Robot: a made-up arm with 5 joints.
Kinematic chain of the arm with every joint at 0, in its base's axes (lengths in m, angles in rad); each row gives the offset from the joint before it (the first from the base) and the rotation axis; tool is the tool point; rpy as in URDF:
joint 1: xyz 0.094 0 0.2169 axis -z
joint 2: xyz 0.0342 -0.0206 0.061 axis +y
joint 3: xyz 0.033 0 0.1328 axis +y
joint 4: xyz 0.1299 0 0.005 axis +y
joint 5: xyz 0.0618 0.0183 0 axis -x
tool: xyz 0 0 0 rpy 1.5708 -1.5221 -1.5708
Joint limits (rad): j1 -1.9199..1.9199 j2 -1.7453..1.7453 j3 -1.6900..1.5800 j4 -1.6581..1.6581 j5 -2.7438..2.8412
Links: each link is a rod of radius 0.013 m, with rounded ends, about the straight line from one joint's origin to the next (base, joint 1, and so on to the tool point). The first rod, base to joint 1, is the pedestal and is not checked.
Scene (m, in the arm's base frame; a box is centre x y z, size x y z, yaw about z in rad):
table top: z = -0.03
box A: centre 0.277 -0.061 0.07 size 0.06 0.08 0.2 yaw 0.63
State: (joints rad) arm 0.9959 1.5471 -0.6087 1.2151 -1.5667
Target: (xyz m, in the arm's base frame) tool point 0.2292 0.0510 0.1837
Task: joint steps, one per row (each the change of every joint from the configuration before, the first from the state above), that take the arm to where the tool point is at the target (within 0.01 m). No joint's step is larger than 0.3 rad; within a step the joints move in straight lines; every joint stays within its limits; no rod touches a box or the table.
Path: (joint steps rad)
1: -0.2425 -0.2622 0.0933 -0.0434 -0.1427
2: -0.2426 -0.2622 0.0934 -0.0434 -0.1427
3: -0.2425 -0.2622 0.0933 -0.0433 -0.1427
4: -0.2425 -0.2622 0.0934 -0.0434 -0.1427
5: -0.2425 -0.2622 0.0933 -0.0434 -0.1427
6: -0.2426 -0.2622 0.0934 -0.0434 -0.1427
7: -0.2425 -0.2622 0.0933 -0.0434 -0.1427
8: 0.0650 0.2622 0.0452 0.1494 0.1998
9: 0.0651 0.2622 0.0451 0.1493 0.1997
10: 0.0650 0.2621 0.0452 0.1493 0.1998
11: 0.0650 0.2622 0.0451 0.1494 0.1998
12: 0.0651 0.2622 0.0452 0.1493 0.1998

